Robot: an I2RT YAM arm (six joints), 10 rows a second.
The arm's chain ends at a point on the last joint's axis. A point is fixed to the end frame.
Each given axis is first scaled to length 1.
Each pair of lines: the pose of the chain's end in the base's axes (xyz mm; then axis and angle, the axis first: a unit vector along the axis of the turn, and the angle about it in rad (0 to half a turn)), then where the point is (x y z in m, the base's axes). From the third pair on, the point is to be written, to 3 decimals.
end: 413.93 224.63 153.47 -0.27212 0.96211 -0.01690 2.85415
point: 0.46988 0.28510 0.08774
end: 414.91 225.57 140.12 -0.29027 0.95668 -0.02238 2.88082
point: 0.46726 0.28640 0.07182
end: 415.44 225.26 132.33 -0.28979 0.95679 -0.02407 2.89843
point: 0.467 0.285 0.063
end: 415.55 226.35 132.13 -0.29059 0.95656 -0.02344 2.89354
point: 0.467 0.287 0.063
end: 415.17 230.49 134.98 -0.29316 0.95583 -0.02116 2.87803
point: 0.467 0.292 0.067
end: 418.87 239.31 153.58 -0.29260 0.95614 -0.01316 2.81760
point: 0.474 0.303 0.090
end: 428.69 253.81 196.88 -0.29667 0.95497 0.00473 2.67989
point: 0.490 0.322 0.146
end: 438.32 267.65 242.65 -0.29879 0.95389 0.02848 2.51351
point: 0.505 0.341 0.207
